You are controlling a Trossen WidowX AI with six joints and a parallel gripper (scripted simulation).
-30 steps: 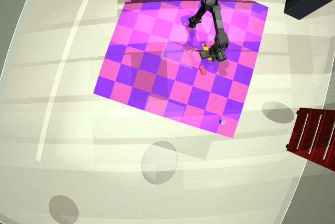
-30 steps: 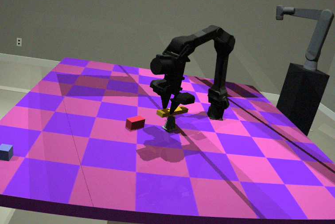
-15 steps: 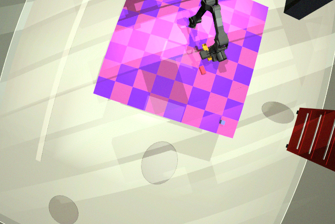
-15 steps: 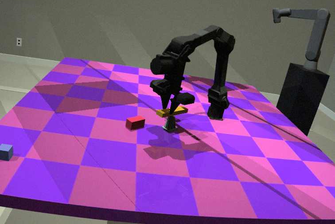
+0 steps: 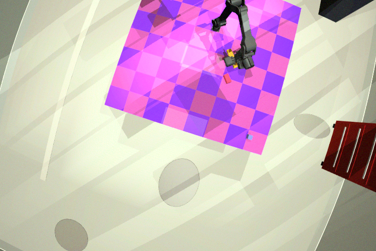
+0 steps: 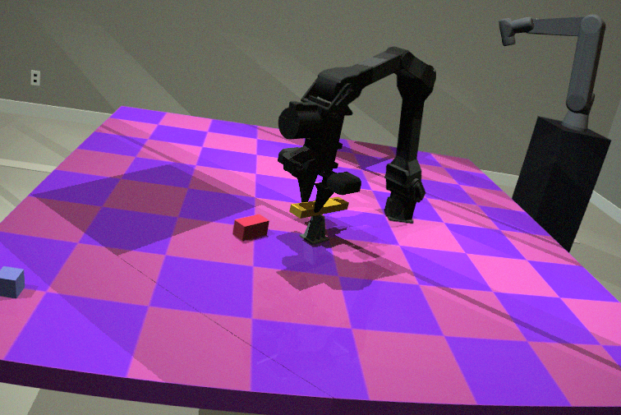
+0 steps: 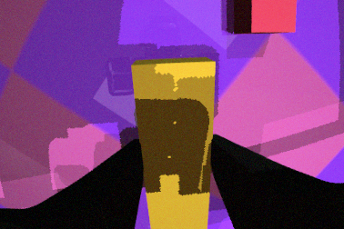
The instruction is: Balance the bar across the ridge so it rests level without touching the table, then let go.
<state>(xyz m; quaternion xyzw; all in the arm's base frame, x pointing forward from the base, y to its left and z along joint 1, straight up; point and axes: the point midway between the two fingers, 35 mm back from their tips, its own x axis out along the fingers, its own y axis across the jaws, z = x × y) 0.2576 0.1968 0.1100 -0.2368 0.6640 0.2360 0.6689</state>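
The yellow bar is 2 cm to the right of my gripper tip and 2 cm behind it. Round my gripper tip: red block (11 cm ahead, 6 cm below); then blue cube (48 cm ahead, 30 cm to the left, 6 cm below).
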